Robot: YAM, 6 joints.
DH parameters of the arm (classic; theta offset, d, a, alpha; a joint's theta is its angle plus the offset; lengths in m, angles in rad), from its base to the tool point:
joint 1: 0 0.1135 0.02 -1.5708
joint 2: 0 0 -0.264 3.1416
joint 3: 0.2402 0 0.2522 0
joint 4: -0.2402 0 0.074 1.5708
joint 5: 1.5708 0 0 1.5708
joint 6: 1.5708 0.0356 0 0
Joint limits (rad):
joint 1: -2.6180..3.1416
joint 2: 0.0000..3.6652
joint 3: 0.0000..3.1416
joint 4: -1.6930..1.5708
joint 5: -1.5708..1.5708
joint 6: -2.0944..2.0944
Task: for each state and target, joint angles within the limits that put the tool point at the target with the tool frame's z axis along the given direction. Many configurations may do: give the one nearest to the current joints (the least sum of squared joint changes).
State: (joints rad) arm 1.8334 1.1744 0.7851 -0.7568 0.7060 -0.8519
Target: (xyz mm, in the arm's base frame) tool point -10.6 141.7 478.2 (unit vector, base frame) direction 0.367 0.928 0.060
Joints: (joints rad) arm 1.7853 0.8376 1.2901 -0.3802 0.5899 -0.8519
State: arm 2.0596 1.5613 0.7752 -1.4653 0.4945 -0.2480
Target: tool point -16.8 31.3 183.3 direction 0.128 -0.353 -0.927
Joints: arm 2.0239 0.7358 0.4728 -1.6907 -0.0394 -0.2480
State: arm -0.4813 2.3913 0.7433 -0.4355 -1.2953 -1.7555
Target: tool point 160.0 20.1 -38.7 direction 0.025 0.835 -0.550
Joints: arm -0.0604 2.3367 0.3657 0.3540 -0.9879 -1.7555
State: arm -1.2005 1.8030 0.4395 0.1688 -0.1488 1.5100
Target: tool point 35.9 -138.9 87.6 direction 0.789 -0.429 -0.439
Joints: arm -1.5078 1.1992 0.0019 0.4542 -0.8644 1.5100
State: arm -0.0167 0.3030 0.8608 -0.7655 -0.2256 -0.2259
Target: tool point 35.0 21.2 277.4 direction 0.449 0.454 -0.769
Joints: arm 0.2587 0.3860 0.7931 -1.3569 -0.3301 -0.2259
